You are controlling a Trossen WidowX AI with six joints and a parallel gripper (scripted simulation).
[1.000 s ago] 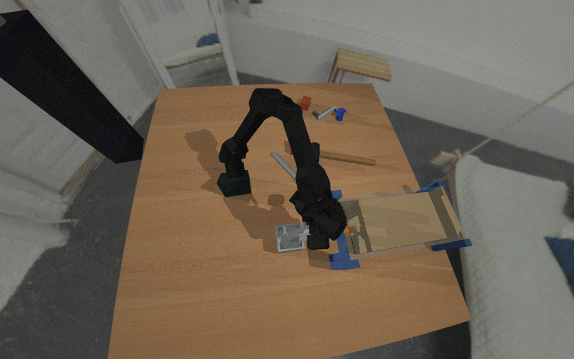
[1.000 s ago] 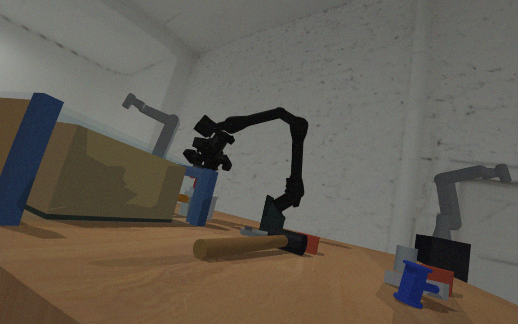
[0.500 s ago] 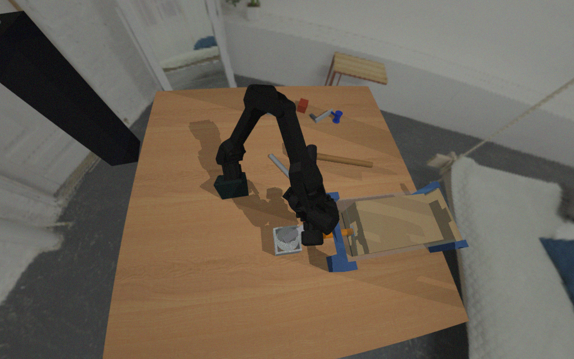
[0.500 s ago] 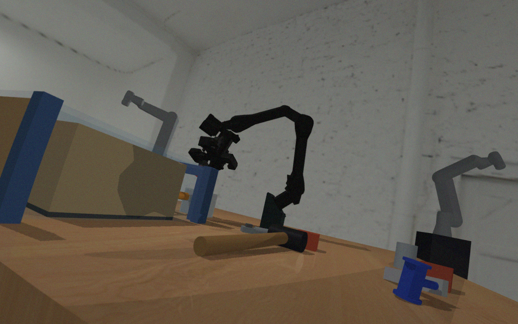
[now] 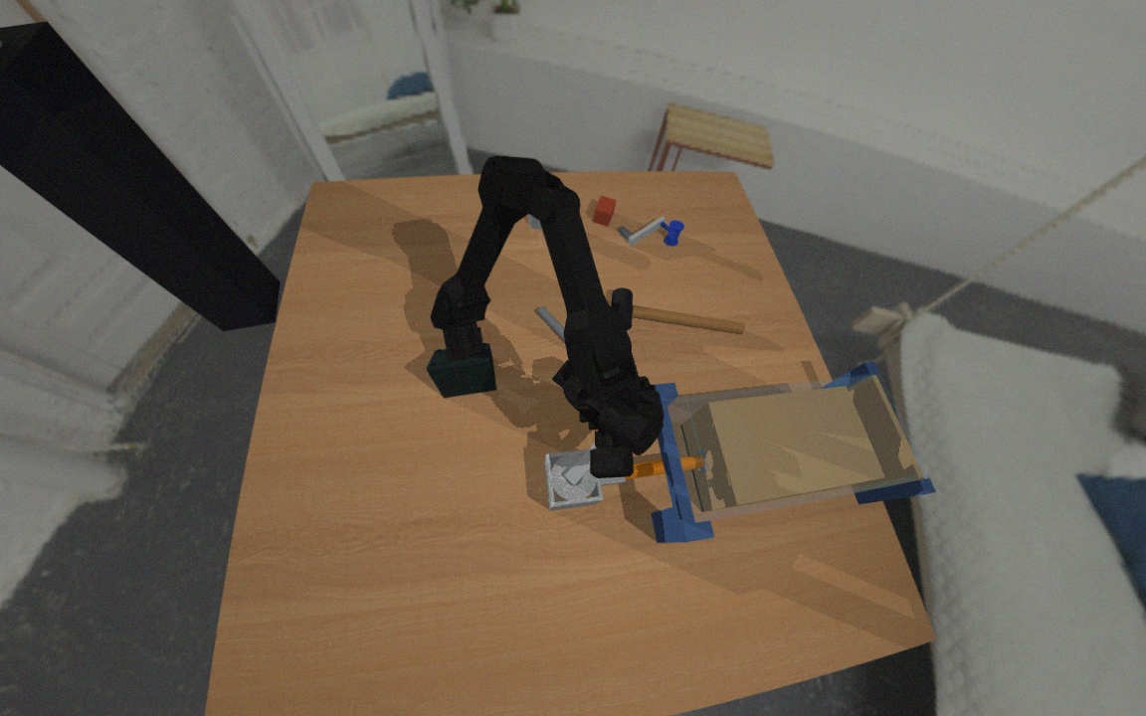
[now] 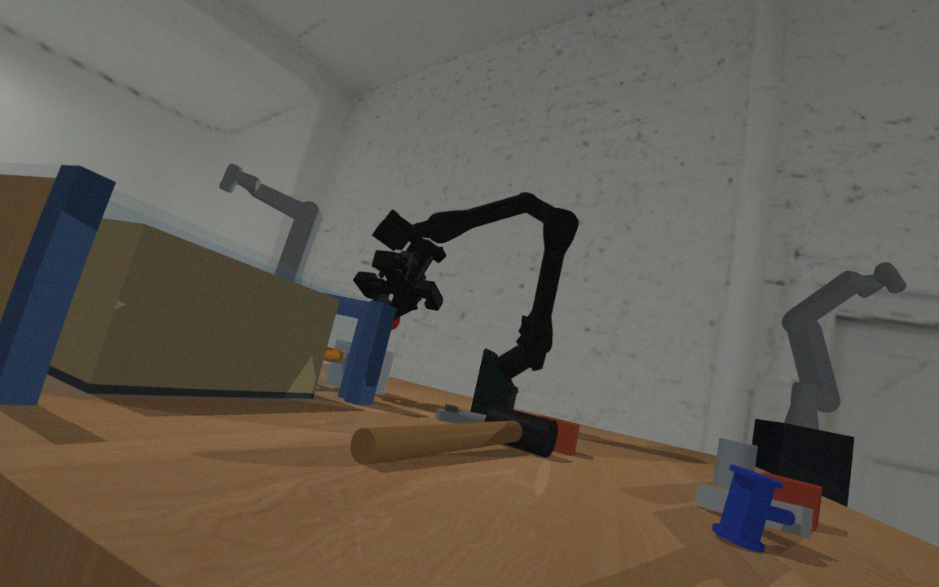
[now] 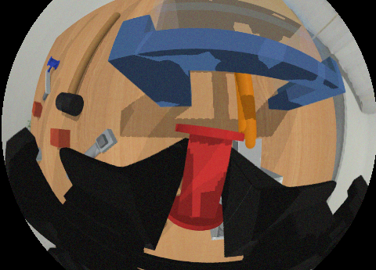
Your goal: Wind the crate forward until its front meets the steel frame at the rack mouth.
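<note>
My gripper tip is 50 mm past the red-knobbed winch handle, 30 mm above it and 20 mm to the left of it. Round my gripper tip: winch 110 mm behind, 100 mm below, 60 mm to the right; then red knob 20 mm behind; then blue steel frame 70 mm to the right, 60 mm ahead, 30 mm below.
</note>
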